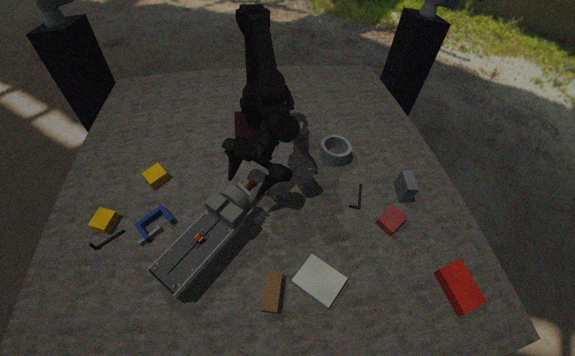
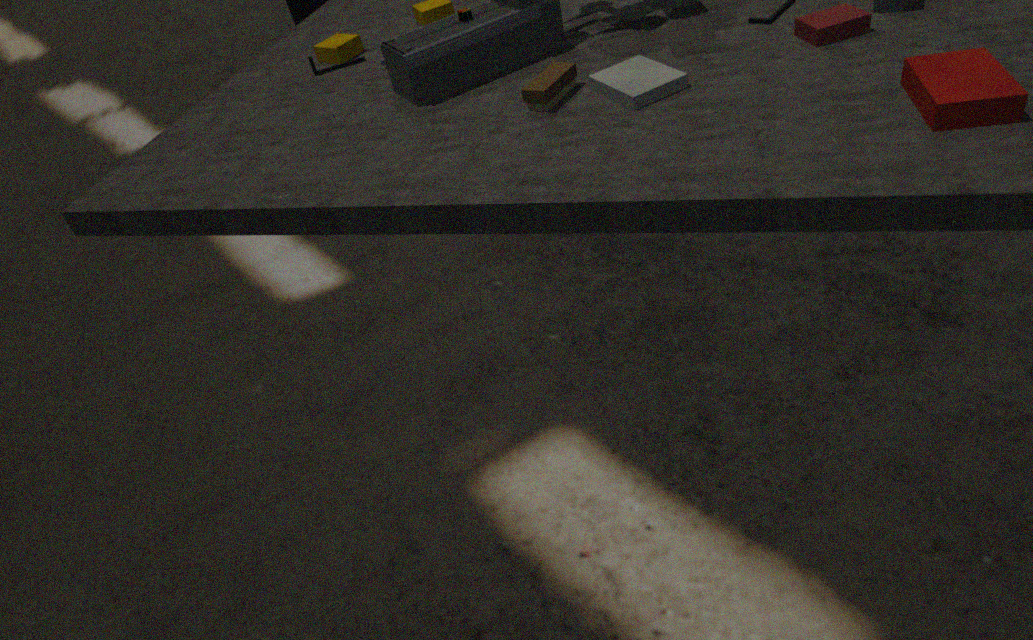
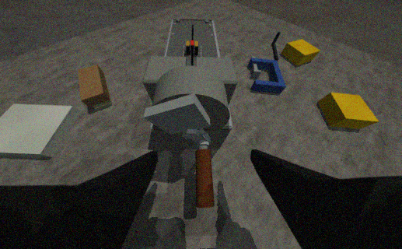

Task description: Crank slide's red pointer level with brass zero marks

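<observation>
Right now the brown crank handle is 10 mm to the left of my gripper tip, 10 mm below it and 10 mm behind it. Round my gripper tip: white plate: 230 mm ahead, 170 mm to the left, 60 mm below; then red pointer: 140 mm ahead, 100 mm to the right, 10 mm above; then brown block: 250 mm ahead, 60 mm to the left, 60 mm below.
</observation>
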